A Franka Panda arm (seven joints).
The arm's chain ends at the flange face. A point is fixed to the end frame.
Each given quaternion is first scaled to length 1.
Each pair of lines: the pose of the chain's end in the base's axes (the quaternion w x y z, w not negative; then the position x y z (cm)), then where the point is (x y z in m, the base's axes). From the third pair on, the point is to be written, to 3 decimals.
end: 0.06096 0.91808 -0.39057 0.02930 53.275 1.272 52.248
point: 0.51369 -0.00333 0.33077
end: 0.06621 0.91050 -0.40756 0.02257 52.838 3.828 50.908
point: 0.50604 0.02219 0.31773
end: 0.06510 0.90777 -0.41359 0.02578 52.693 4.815 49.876
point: 0.506 0.032 0.307
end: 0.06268 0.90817 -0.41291 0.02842 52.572 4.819 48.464
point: 0.506 0.033 0.293
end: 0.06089 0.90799 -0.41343 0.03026 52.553 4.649 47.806
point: 0.507 0.031 0.286
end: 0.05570 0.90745 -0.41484 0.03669 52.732 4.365 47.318
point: 0.512 0.029 0.281
